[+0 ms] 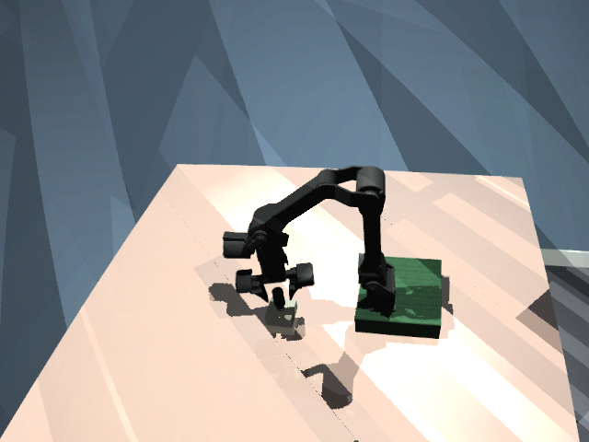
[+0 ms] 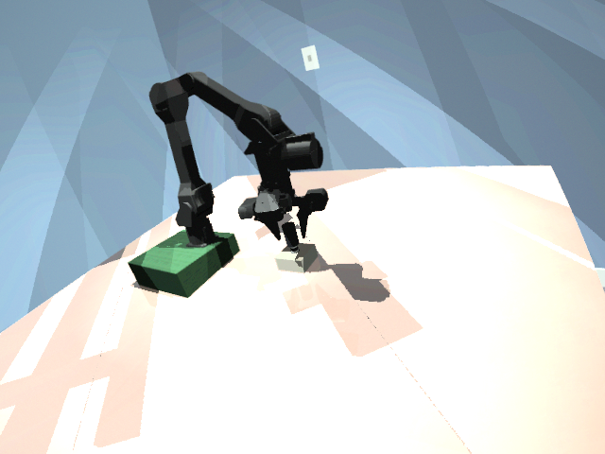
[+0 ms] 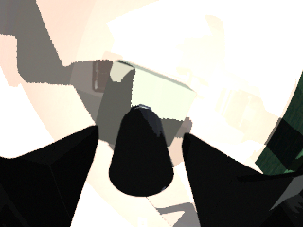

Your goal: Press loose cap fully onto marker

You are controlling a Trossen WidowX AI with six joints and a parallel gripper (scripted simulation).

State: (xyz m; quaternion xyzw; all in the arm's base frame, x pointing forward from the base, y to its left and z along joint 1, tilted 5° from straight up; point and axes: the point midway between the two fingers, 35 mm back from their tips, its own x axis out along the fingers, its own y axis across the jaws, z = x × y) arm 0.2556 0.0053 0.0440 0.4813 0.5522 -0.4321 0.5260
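The dark cap lies 1 cm above my gripper tip.
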